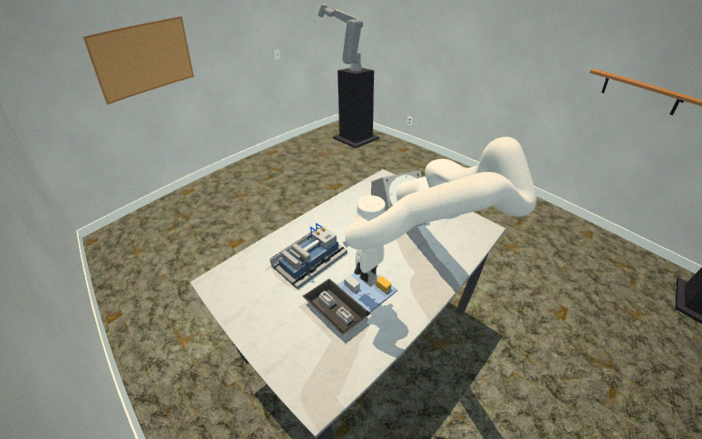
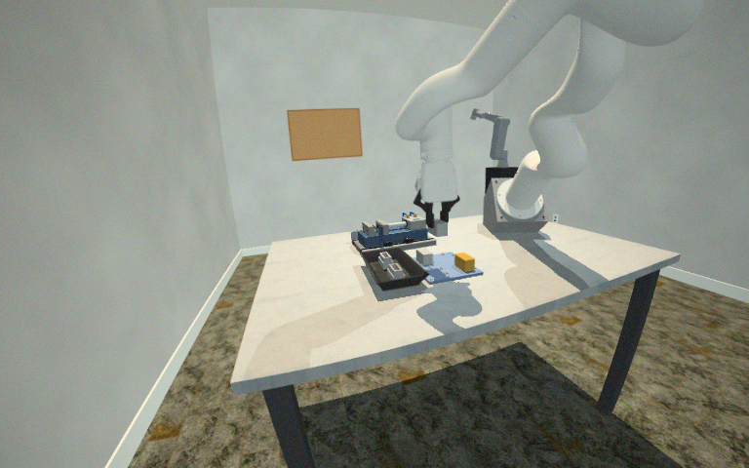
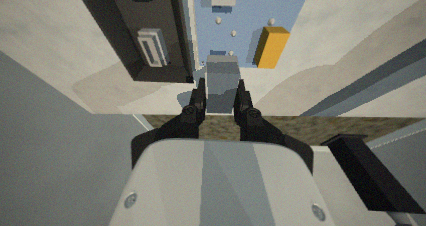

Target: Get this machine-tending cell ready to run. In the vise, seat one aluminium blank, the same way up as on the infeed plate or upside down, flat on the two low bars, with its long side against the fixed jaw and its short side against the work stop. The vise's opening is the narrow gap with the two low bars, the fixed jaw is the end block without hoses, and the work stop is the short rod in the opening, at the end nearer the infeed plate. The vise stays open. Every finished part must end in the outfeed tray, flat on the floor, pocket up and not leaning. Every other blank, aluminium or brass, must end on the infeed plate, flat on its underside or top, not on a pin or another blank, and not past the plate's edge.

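My gripper is now 3 cm short of the blue vise, 33 cm to the left of it and 12 cm above it. Also, from my hand: brass blank: 9 cm behind, 14 cm below.
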